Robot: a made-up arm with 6 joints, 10 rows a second.
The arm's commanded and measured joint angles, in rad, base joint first. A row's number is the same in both.
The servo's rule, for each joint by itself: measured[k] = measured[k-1] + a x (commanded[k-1-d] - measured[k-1]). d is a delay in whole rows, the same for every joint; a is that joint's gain. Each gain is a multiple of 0.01, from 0.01 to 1. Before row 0 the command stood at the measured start. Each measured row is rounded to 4 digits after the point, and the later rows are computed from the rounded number. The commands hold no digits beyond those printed.
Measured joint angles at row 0:
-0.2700 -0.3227 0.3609 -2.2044 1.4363 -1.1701
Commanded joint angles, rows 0 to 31:
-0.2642 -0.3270 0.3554 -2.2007 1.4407 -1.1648
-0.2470 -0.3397 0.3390 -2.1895 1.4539 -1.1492
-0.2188 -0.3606 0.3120 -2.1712 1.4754 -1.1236
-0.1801 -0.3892 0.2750 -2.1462 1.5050 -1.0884
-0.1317 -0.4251 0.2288 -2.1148 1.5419 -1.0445
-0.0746 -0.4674 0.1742 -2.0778 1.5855 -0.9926
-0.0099 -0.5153 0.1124 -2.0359 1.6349 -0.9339
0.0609 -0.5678 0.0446 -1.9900 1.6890 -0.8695
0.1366 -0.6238 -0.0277 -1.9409 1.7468 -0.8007
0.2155 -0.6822 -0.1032 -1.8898 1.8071 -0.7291
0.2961 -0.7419 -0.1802 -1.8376 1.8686 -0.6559
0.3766 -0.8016 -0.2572 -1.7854 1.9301 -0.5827
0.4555 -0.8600 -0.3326 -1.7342 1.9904 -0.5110
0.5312 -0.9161 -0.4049 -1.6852 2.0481 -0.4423
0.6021 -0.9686 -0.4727 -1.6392 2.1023 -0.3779
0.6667 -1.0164 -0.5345 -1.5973 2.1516 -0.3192
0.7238 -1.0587 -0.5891 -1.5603 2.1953 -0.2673
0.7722 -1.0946 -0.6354 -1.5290 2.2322 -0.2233
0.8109 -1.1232 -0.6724 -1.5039 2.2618 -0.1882
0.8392 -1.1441 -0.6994 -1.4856 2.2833 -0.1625
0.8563 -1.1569 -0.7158 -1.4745 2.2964 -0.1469
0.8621 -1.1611 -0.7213 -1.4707 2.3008 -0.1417
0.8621 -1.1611 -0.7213 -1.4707 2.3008 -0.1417
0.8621 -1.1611 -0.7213 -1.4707 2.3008 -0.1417
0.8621 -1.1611 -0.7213 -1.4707 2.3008 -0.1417
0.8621 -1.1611 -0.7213 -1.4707 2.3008 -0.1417
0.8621 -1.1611 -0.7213 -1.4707 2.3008 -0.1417
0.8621 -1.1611 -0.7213 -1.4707 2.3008 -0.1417
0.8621 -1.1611 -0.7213 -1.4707 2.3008 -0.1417
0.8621 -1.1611 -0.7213 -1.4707 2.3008 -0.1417
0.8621 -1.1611 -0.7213 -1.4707 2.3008 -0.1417
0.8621 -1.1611 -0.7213 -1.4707 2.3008 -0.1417
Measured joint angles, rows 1 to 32:
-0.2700 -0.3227 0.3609 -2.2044 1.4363 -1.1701
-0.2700 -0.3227 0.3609 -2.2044 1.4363 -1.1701
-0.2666 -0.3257 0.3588 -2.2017 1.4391 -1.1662
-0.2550 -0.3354 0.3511 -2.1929 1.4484 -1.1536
-0.2336 -0.3528 0.3359 -2.1773 1.4654 -1.1314
-0.2020 -0.3779 0.3121 -2.1549 1.4903 -1.0996
-0.1605 -0.4105 0.2796 -2.1260 1.5228 -1.0588
-0.1098 -0.4498 0.2385 -2.0913 1.5623 -1.0098
-0.0509 -0.4950 0.1893 -2.0514 1.6080 -0.9536
0.0151 -0.5452 0.1329 -2.0072 1.6590 -0.8914
0.0868 -0.5994 0.0703 -1.9595 1.7143 -0.8243
0.1627 -0.6565 0.0026 -1.9093 1.7728 -0.7539
0.2414 -0.7154 -0.0687 -1.8577 1.8332 -0.6814
0.3212 -0.7749 -0.1422 -1.8056 1.8942 -0.6084
0.4004 -0.8336 -0.2165 -1.7542 1.9548 -0.5363
0.4776 -0.8905 -0.2900 -1.7045 2.0136 -0.4667
0.5511 -0.9444 -0.3613 -1.6575 2.0695 -0.4010
0.6193 -0.9941 -0.4288 -1.6142 2.1212 -0.3405
0.6810 -1.0387 -0.4913 -1.5754 2.1679 -0.2863
0.7348 -1.0773 -0.5475 -1.5420 2.2084 -0.2397
0.7797 -1.1090 -0.5962 -1.5146 2.2420 -0.2016
0.8148 -1.1332 -0.6364 -1.4937 2.2680 -0.1727
0.8393 -1.1496 -0.6674 -1.4799 2.2859 -0.1536
0.8528 -1.1575 -0.6884 -1.4733 2.2953 -0.1448
0.8583 -1.1600 -0.7012 -1.4714 2.2988 -0.1425
0.8605 -1.1608 -0.7090 -1.4709 2.3001 -0.1419
0.8614 -1.1610 -0.7138 -1.4708 2.3005 -0.1418
0.8618 -1.1611 -0.7167 -1.4707 2.3007 -0.1417
0.8620 -1.1611 -0.7185 -1.4707 2.3008 -0.1417
0.8621 -1.1611 -0.7196 -1.4707 2.3008 -0.1417
0.8621 -1.1611 -0.7203 -1.4707 2.3008 -0.1417
0.8621 -1.1611 -0.7207 -1.4707 2.3008 -0.1417
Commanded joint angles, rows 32 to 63:
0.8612 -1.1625 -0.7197 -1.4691 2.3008 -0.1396
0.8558 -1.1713 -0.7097 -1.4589 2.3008 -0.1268
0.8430 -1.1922 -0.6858 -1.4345 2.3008 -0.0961
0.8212 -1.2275 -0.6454 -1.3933 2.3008 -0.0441
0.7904 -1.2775 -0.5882 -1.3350 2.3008 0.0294
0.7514 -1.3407 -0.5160 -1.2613 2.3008 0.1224
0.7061 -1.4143 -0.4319 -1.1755 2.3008 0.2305
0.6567 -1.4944 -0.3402 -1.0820 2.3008 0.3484
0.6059 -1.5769 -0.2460 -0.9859 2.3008 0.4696
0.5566 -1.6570 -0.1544 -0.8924 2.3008 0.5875
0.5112 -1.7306 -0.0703 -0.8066 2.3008 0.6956
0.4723 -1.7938 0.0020 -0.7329 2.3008 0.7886
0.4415 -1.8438 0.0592 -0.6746 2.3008 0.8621
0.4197 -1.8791 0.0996 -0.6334 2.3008 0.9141
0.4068 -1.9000 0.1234 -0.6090 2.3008 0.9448
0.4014 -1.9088 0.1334 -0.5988 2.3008 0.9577
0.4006 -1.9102 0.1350 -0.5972 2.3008 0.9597
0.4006 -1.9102 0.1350 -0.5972 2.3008 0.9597
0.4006 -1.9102 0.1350 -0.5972 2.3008 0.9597
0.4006 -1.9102 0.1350 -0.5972 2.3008 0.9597
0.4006 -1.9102 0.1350 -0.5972 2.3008 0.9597
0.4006 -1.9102 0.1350 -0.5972 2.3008 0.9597
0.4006 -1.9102 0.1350 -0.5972 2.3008 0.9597
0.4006 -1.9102 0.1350 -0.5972 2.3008 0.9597
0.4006 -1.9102 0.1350 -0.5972 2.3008 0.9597
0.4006 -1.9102 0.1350 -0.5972 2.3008 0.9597
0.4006 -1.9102 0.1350 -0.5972 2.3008 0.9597
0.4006 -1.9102 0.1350 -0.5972 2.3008 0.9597
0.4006 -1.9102 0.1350 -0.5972 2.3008 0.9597
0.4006 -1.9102 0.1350 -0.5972 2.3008 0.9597
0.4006 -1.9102 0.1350 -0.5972 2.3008 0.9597
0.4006 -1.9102 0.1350 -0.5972 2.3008 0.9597
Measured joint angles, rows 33 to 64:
0.8621 -1.1611 -0.7209 -1.4707 2.3008 -0.1417
0.8621 -1.1611 -0.7211 -1.4707 2.3008 -0.1417
0.8616 -1.1621 -0.7206 -1.4695 2.3008 -0.1401
0.8582 -1.1684 -0.7163 -1.4619 2.3008 -0.1303
0.8492 -1.1848 -0.7044 -1.4422 2.3008 -0.1050
0.8327 -1.2143 -0.6814 -1.4070 2.3008 -0.0599
0.8077 -1.2579 -0.6451 -1.3552 2.3008 0.0062
0.7745 -1.3150 -0.5948 -1.2876 2.3008 0.0922
0.7341 -1.3835 -0.5313 -1.2069 2.3008 0.1945
0.6884 -1.4600 -0.4568 -1.1170 2.3008 0.3084
0.6397 -1.5407 -0.3746 -1.0226 2.3008 0.4277
0.5907 -1.6209 -0.2887 -0.9289 2.3008 0.5460
0.5438 -1.6966 -0.2035 -0.8408 2.3008 0.6567
0.5016 -1.7637 -0.1234 -0.7631 2.3008 0.7543
0.4661 -1.8190 -0.0522 -0.6994 2.3008 0.8341
0.4387 -1.8605 0.0070 -0.6519 2.3008 0.8933
0.4199 -1.8878 0.0524 -0.6210 2.3008 0.9314
0.4090 -1.9023 0.0840 -0.6050 2.3008 0.9509
0.4040 -1.9078 0.1039 -0.5994 2.3008 0.9574
0.4020 -1.9095 0.1160 -0.5978 2.3008 0.9591
0.4012 -1.9100 0.1234 -0.5974 2.3008 0.9595
0.4008 -1.9101 0.1279 -0.5973 2.3008 0.9596
0.4007 -1.9102 0.1307 -0.5972 2.3008 0.9597
0.4006 -1.9102 0.1324 -0.5972 2.3008 0.9597
0.4006 -1.9102 0.1334 -0.5972 2.3008 0.9597
0.4006 -1.9102 0.1340 -0.5972 2.3008 0.9597
0.4006 -1.9102 0.1344 -0.5972 2.3008 0.9597
0.4006 -1.9102 0.1346 -0.5972 2.3008 0.9597
0.4006 -1.9102 0.1348 -0.5972 2.3008 0.9597
0.4006 -1.9102 0.1349 -0.5972 2.3008 0.9597
0.4006 -1.9102 0.1349 -0.5972 2.3008 0.9597
0.4006 -1.9102 0.1349 -0.5972 2.3008 0.9597

